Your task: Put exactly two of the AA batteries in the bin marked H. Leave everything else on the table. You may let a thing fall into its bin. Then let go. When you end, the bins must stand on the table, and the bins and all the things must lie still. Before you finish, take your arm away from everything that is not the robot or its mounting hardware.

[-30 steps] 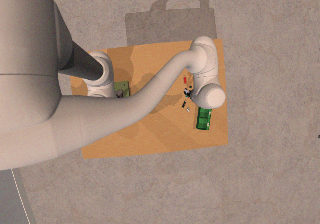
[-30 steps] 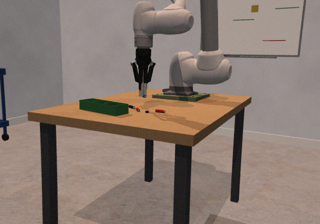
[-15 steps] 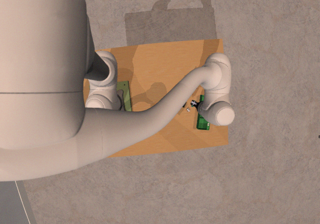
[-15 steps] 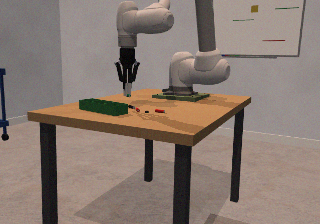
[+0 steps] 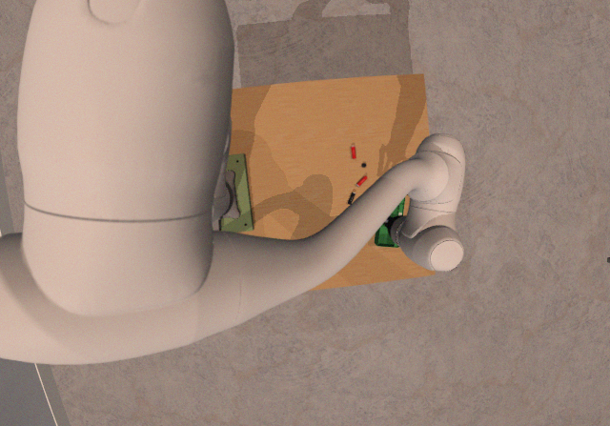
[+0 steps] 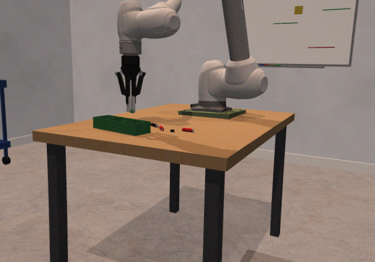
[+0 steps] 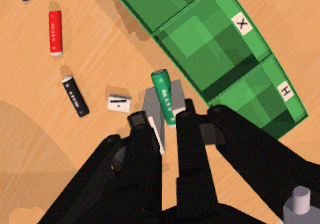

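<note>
Now: the green bin row 6 cm ahead of my hand, 1 cm to the right of it and 8 cm below it. Also, from my hand: small white block: 6 cm behind, 3 cm to the left, 10 cm below; then green AA battery: 3 cm below; then black AA battery: 8 cm behind, 7 cm to the left, 10 cm below.
</note>
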